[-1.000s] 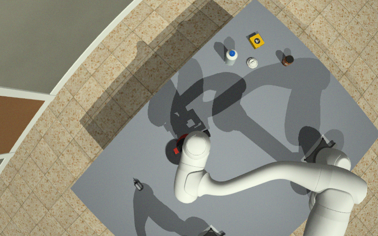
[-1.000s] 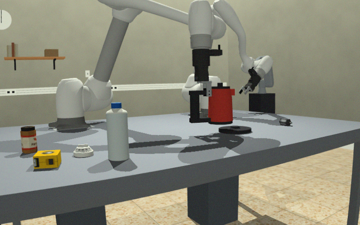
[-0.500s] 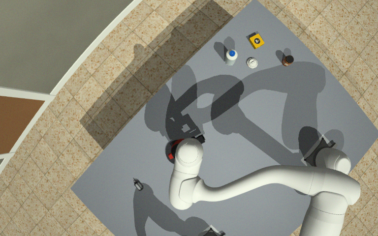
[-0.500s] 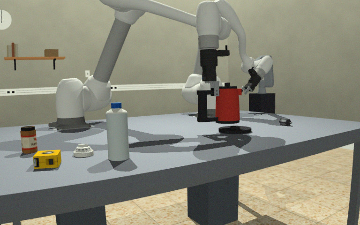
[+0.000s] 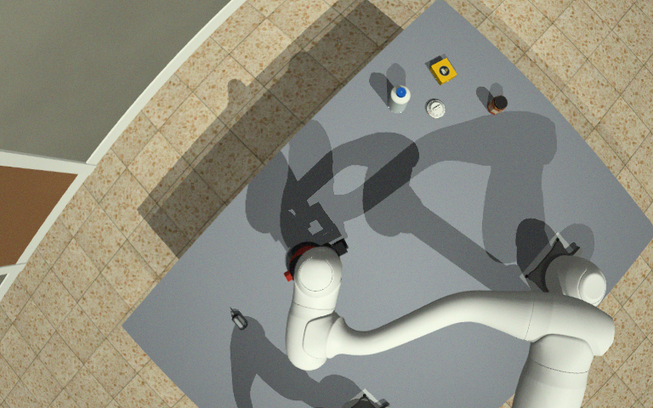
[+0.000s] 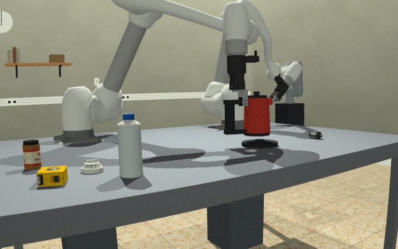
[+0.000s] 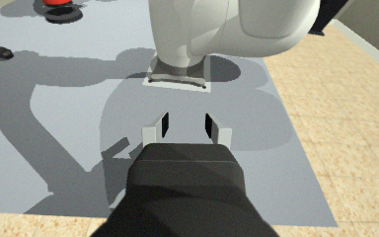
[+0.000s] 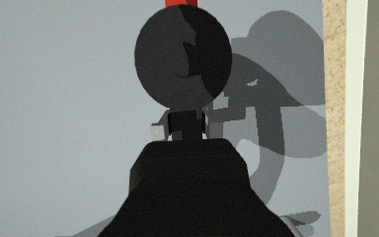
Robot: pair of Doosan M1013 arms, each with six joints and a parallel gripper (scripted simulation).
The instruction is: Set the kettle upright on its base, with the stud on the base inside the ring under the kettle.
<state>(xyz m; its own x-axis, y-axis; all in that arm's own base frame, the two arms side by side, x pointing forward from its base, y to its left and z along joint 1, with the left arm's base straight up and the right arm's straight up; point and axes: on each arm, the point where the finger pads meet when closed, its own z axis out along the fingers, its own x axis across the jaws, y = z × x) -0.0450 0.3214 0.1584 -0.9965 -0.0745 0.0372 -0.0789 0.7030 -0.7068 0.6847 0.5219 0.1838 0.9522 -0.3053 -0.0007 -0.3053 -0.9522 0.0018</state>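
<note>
Right now the red kettle is 2 cm to the left of my right hand and 5 cm below it. From my right hand the other things lie so: round black base 1 cm ahead, 7 cm to the left, 17 cm below; then dark tool 41 cm to the left, 17 cm below; then white bottle 25 cm ahead, 51 cm to the right, 10 cm below.
</note>
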